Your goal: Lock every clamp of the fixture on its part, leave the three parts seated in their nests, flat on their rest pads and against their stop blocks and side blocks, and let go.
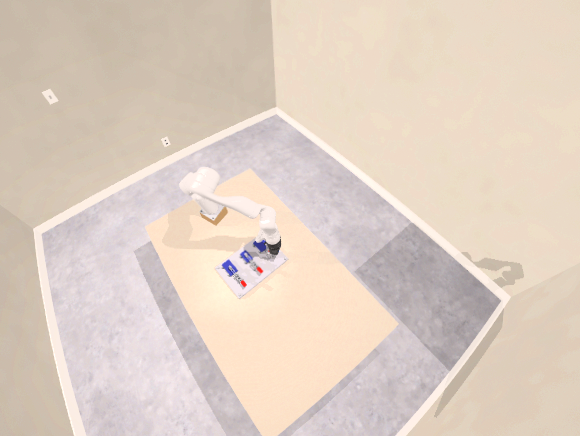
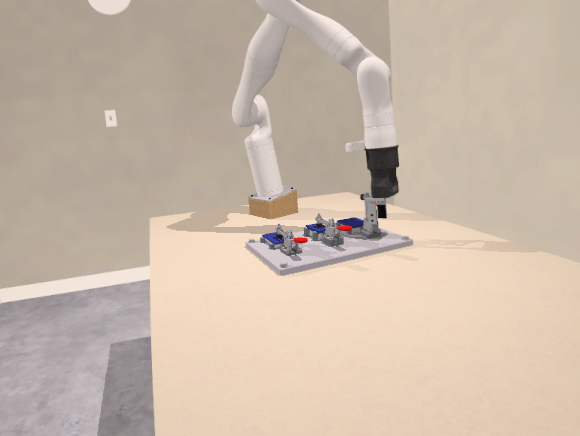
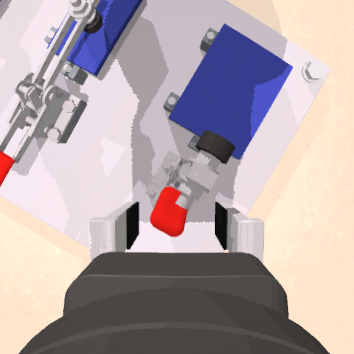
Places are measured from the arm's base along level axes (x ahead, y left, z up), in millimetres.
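Pixels of known places: gripper, between the fingertips: (image 1: 272, 252) (image 2: 378, 220) (image 3: 176, 217); arm's base, origin of its link: (image 1: 211, 208) (image 2: 270, 192).
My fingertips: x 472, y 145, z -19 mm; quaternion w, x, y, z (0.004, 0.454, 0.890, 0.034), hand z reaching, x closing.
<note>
Ahead of a thing's pixels: the offset from my fingertips to its middle. "pt": to the spot under its first point. Level surfaces: height alone.
My gripper (image 1: 272, 256) (image 2: 377, 211) (image 3: 176, 217) is open, its fingers on either side of the red handle @[dx -8, dy -10, dz +29 mm] (image 3: 169, 212) of the right-hand clamp @[pt dx -34, dy -14, dz +67 mm] (image 3: 200, 172). That clamp stands raised, its black tip @[pt dx -34, dy -19, dz +56 mm] (image 2: 364, 197) (image 3: 215, 146) up off the right blue part @[dx -95, dy -19, dz -27 mm] (image 1: 259, 245) (image 2: 350, 222) (image 3: 230, 85). This part looks flat beside small grey blocks; contact is unclear. The middle clamp @[dx -9, dy -121, dz -10 mm] (image 2: 332, 234) (image 3: 37, 100) is down, its black tip on the middle blue part @[dx -78, dy -128, dz -25 mm] (image 1: 245, 257) (image 3: 110, 40). The left clamp @[dx +3, dy -231, dz -14 mm] (image 2: 290, 243) is also down over the left blue part (image 1: 229, 266) (image 2: 271, 237).
The fixture plate @[dx -36, dy -124, dz -48 mm] (image 1: 233, 290) (image 2: 320, 262) (image 3: 105, 200) lies on the wooden table @[dz -56 mm] (image 1: 300, 340) (image 2: 350, 340). Bolt heads (image 3: 313, 71) (image 2: 283, 265) stand at its corners. Red handles of the left clamp (image 2: 300, 240) and middle clamp (image 2: 344, 228) stick out low over the plate, left of my gripper.
</note>
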